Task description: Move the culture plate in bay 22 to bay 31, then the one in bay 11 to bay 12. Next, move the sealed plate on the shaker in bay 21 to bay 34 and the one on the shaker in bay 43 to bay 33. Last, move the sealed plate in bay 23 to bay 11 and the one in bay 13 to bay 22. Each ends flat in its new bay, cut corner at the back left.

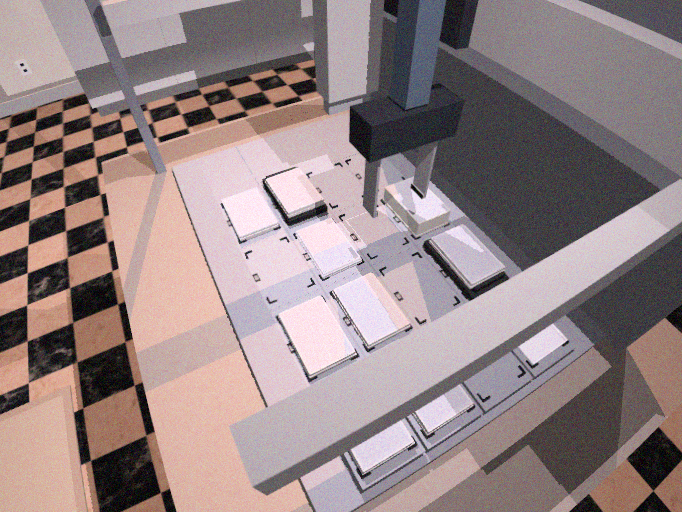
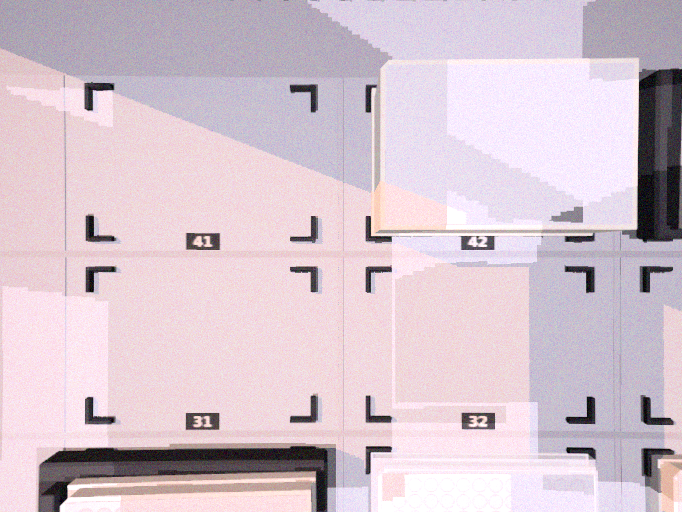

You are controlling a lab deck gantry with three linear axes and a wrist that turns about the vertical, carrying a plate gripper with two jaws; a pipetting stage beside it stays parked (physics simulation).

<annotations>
My gripper shows in image 1 (394, 201); in image 2 it is out of frame. A tall pale block shows in image 1 and in image 2. One and the same spot on the tall pale block: (image 2: 526, 147) is (image 1: 419, 201). One and the same spot on a bay 31: (image 1: 339, 187) is (image 2: 225, 341).
</annotations>
